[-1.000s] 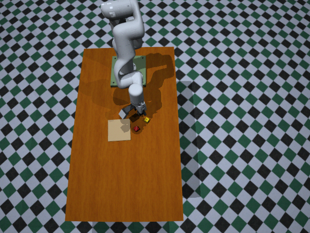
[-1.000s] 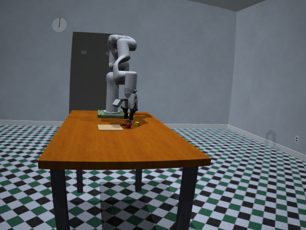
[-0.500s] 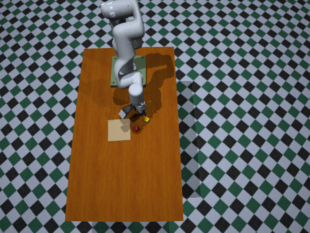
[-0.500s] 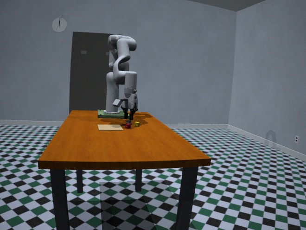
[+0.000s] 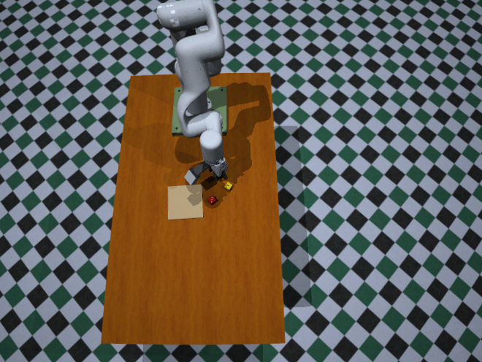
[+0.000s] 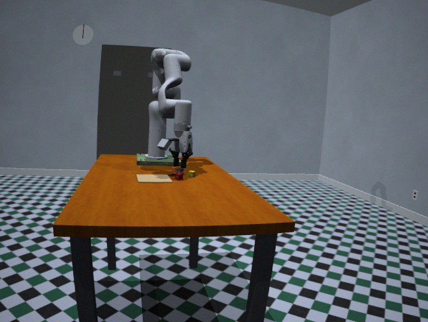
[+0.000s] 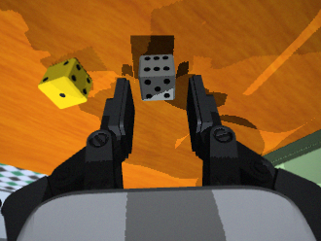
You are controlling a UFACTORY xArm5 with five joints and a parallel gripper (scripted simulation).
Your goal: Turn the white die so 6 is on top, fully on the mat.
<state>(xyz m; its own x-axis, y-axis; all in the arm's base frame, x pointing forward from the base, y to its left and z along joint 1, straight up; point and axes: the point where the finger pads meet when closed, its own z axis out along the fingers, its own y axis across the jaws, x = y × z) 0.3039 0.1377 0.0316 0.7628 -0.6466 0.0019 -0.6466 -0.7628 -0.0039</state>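
Now: hand 4 cm above the white die. From my hand the other things lie so: yellow die: 4 cm ahead, 6 cm to the left, 4 cm below; then tan mat: 13 cm ahead, 11 cm to the right, 5 cm below; then red die: 11 cm ahead, 4 cm below.
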